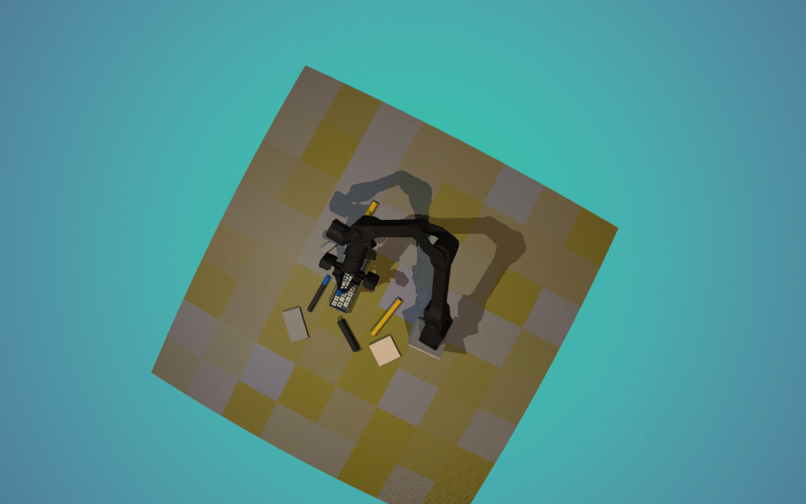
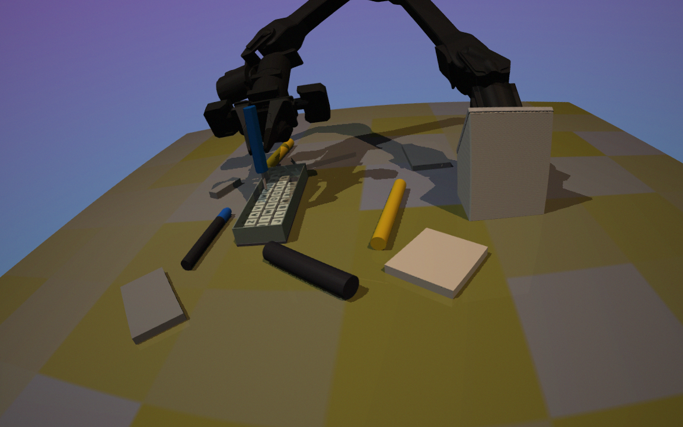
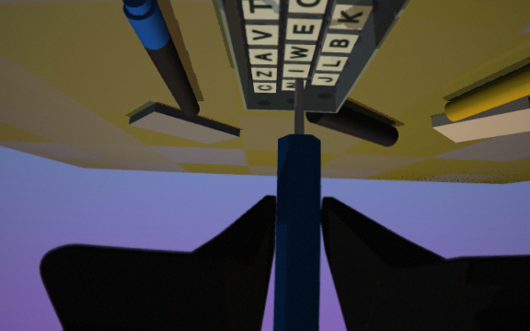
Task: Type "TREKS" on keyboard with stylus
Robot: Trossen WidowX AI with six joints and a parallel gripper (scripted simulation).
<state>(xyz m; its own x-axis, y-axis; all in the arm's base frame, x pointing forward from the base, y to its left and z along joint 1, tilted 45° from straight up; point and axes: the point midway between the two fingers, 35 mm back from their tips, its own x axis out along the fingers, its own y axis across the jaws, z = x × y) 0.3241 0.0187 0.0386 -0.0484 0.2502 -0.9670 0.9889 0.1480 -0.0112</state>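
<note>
Right now my gripper tip is 130 mm short of the small grey block, 100 mm to the left of it and 90 mm above it. Also, from my gripper tip: grey stylus tip: 50 mm below; then black cylinder: 140 mm to the left, 90 mm behind, 80 mm below; then blue stylus: 10 mm below.
</note>
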